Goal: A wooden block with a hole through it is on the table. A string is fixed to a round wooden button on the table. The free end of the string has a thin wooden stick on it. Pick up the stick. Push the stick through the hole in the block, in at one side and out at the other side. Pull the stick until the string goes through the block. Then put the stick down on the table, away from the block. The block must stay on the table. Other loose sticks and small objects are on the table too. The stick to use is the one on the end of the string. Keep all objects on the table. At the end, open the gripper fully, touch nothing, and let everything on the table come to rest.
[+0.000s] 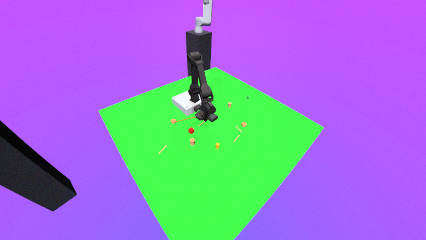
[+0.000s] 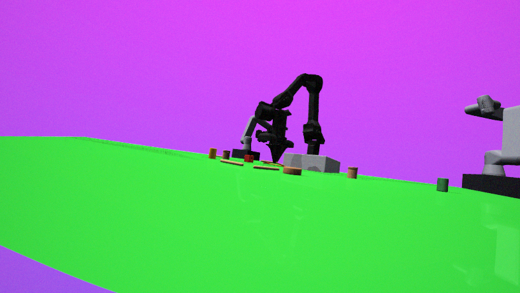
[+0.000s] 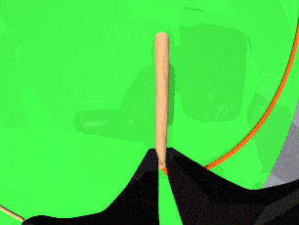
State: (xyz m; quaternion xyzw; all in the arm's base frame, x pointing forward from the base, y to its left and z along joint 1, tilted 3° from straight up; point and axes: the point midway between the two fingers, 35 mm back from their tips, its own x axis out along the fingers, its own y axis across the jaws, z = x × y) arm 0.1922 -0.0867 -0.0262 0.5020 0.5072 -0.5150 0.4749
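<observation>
Now: gripper tip 140 mm to the left of the red block and 10 mm past it. Also, from my gripper tip: round wooden button 180 mm behind, 160 mm to the right, 10 mm below; then thin wooden stick 10 mm to the right; then tan cylinder 200 mm to the right, 70 mm ahead, 10 mm above.
</observation>
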